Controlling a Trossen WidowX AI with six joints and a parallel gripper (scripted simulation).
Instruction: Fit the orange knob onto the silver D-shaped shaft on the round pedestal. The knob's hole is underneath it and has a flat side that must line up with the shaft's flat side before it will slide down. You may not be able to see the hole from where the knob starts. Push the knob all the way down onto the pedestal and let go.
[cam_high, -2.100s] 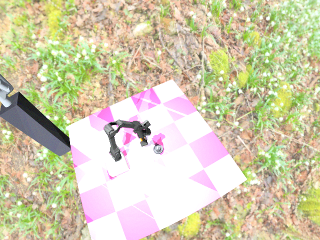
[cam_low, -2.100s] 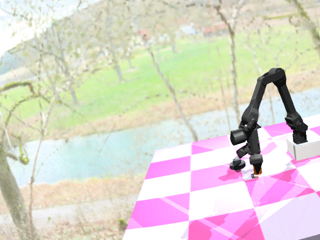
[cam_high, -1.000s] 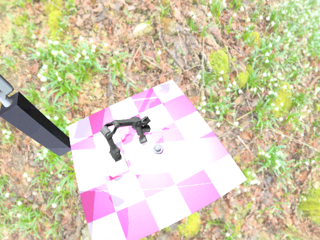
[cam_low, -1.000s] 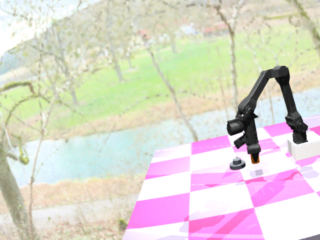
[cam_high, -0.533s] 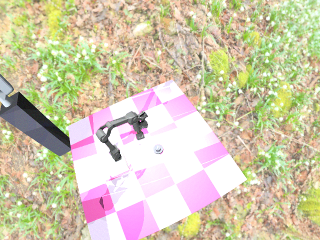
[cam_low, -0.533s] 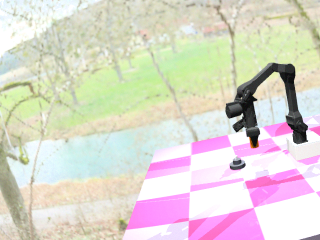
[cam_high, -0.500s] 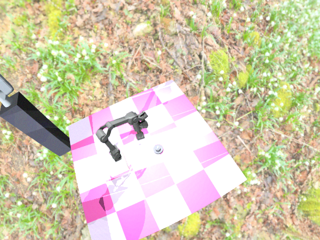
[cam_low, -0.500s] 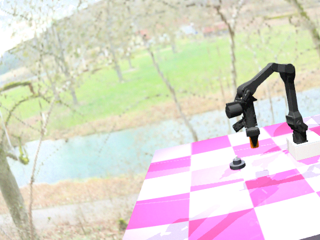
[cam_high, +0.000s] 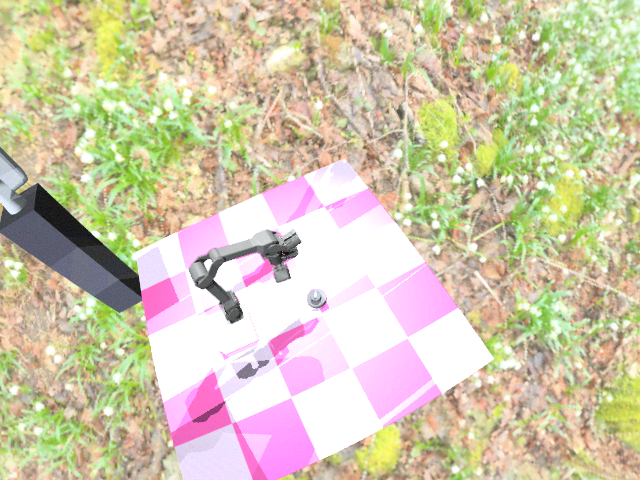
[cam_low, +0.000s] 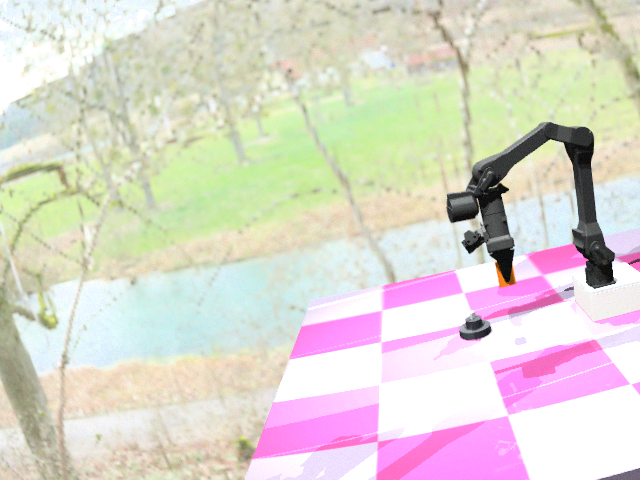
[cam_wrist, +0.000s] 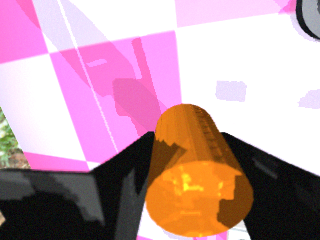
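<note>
Right now the orange knob is 30 mm above my gripper tip and 10 mm to the right of it. From my gripper tip the other things lie so: round pedestal (150 mm to the right, 140 mm below, 70 mm ahead).
</note>
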